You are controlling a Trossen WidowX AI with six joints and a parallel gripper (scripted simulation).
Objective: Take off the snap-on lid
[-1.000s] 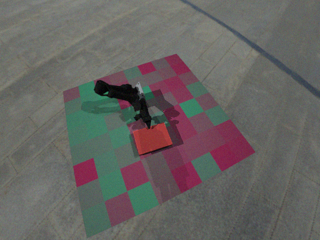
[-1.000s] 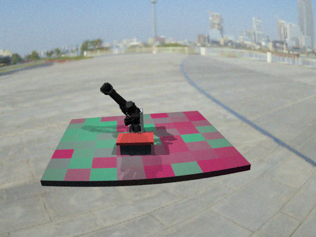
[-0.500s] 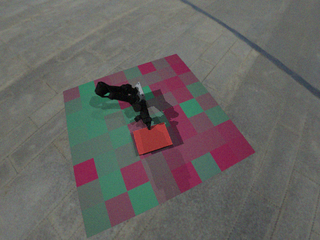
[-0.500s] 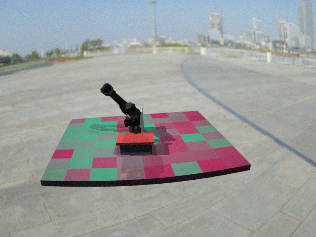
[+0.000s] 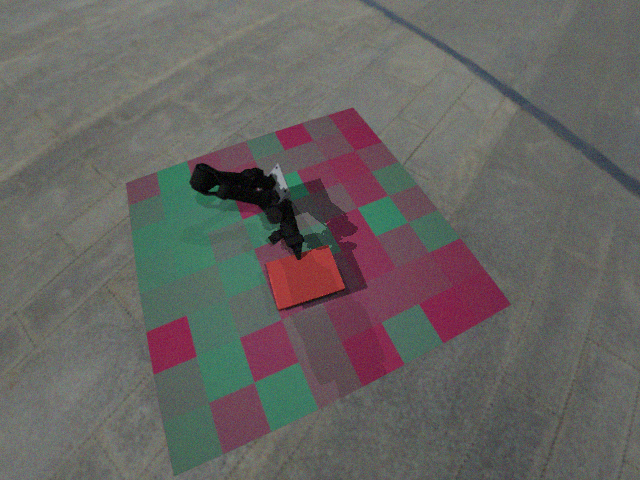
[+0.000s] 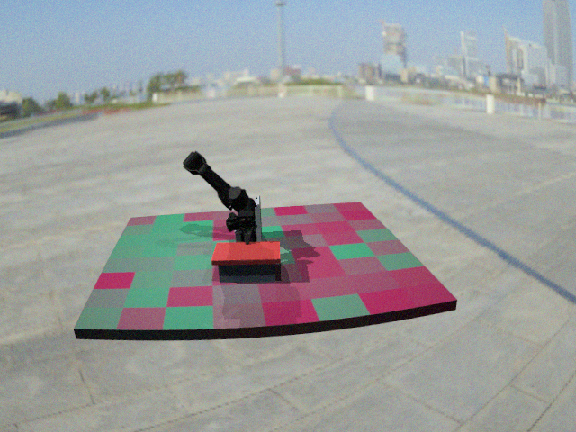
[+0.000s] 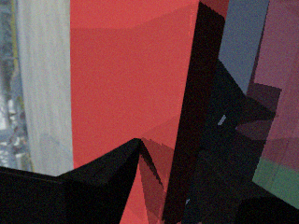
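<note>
My gripper tip is now 80 mm short of the red lid, 10 mm to the left of it and 10 mm below it. From my gripper tip the other things lie so: storage box 80 mm ahead, 40 mm below, 10 mm to the right.
</note>
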